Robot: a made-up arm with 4 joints.
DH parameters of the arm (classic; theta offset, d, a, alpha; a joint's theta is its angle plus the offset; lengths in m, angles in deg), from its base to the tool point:
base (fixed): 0 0.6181 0.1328 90
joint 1: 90 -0.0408 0.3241 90
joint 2: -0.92 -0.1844 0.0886 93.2
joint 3: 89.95 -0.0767 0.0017 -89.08
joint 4: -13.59 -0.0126 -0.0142 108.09
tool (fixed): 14.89 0.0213 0 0
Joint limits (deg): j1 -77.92..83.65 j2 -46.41..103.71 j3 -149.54..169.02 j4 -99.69..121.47
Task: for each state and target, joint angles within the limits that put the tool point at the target. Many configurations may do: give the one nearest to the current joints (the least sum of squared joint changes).
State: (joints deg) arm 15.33 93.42 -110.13 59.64
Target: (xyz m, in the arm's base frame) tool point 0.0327 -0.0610 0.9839
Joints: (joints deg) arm -16.82 60.80 -111.21 57.39
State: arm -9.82 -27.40 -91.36 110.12
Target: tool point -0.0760 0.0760 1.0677
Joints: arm 1.29 -45.82 -87.32 121.45
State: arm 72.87 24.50 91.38 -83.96
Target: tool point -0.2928 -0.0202 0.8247
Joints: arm 44.73 -13.31 101.50 -74.59
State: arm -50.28 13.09 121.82 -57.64
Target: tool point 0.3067 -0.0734 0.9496
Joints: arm -51.35 39.33 145.80 -47.44
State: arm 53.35 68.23 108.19 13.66
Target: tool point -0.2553 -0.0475 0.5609
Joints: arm 73.58 37.70 127.14 39.63
